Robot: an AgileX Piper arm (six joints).
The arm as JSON. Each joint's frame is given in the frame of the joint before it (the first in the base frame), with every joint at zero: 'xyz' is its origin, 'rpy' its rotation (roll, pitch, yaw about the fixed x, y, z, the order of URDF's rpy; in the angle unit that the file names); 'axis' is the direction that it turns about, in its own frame. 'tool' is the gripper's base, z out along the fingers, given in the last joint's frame.
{
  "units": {
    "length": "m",
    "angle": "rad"
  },
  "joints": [
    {
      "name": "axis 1",
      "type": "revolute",
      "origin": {
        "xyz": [
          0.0,
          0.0,
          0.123
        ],
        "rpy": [
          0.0,
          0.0,
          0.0
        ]
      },
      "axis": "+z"
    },
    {
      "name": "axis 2",
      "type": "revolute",
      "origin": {
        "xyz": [
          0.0,
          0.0,
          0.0
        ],
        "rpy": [
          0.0,
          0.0,
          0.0
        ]
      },
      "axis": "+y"
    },
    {
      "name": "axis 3",
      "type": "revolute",
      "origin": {
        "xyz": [
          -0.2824,
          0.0,
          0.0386
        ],
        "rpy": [
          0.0,
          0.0,
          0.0
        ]
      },
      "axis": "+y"
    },
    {
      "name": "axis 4",
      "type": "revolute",
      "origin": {
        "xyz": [
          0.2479,
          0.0,
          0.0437
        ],
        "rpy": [
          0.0,
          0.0,
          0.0
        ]
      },
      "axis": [
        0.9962,
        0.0,
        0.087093
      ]
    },
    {
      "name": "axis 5",
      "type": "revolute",
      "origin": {
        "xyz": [
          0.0,
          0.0,
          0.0
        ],
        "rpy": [
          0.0,
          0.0,
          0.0
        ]
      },
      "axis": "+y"
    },
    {
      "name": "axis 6",
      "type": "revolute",
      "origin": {
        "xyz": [
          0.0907,
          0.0,
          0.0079
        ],
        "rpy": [
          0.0,
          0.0,
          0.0
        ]
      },
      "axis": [
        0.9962,
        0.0,
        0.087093
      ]
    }
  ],
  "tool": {
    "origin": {
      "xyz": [
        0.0,
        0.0,
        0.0
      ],
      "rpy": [
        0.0,
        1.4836,
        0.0
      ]
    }
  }
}
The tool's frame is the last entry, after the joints.
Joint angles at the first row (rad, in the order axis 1, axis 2, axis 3, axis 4, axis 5, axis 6):
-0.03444 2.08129 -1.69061 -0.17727 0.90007 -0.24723
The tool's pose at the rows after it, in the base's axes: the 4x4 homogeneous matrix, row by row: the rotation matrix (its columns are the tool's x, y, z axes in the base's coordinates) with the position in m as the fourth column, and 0 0 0 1 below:
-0.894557 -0.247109 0.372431 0.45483; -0.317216 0.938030 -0.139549 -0.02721; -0.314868 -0.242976 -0.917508 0.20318; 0 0 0 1
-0.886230 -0.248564 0.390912 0.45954; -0.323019 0.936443 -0.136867 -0.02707; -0.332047 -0.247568 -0.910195 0.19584; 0 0 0 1
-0.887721 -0.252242 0.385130 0.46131; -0.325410 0.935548 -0.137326 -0.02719; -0.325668 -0.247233 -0.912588 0.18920; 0 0 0 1
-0.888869 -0.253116 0.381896 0.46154; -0.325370 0.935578 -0.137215 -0.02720; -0.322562 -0.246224 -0.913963 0.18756; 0 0 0 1
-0.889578 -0.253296 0.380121 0.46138; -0.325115 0.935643 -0.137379 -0.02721; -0.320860 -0.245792 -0.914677 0.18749; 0 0 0 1
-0.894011 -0.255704 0.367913 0.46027; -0.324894 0.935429 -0.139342 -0.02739; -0.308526 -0.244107 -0.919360 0.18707; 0 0 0 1
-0.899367 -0.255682 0.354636 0.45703; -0.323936 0.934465 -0.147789 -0.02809; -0.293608 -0.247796 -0.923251 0.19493; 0 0 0 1
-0.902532 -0.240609 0.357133 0.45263; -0.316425 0.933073 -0.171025 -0.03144; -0.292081 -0.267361 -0.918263 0.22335; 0 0 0 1
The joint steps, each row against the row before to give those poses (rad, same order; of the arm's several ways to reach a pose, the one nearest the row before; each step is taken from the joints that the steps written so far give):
0.00000 0.02238 0.00174 0.00942 -0.03976 -0.00098
0.00000 0.01895 -0.00002 -0.00137 -0.03868 0.00000
0.00000 0.01508 0.00003 -0.00231 -0.00862 0.00000
0.00000 0.00354 0.00001 0.00000 -0.00001 0.00000
0.00001 0.00002 0.00000 -0.00001 0.00191 0.00002
0.00000 0.00000 -0.00002 -0.00116 0.01322 -0.00090
0.00000 -0.01595 -0.00586 -0.00642 0.03591 -0.00001
-0.00332 -0.04069 -0.04374 -0.01646 0.08020 0.00217

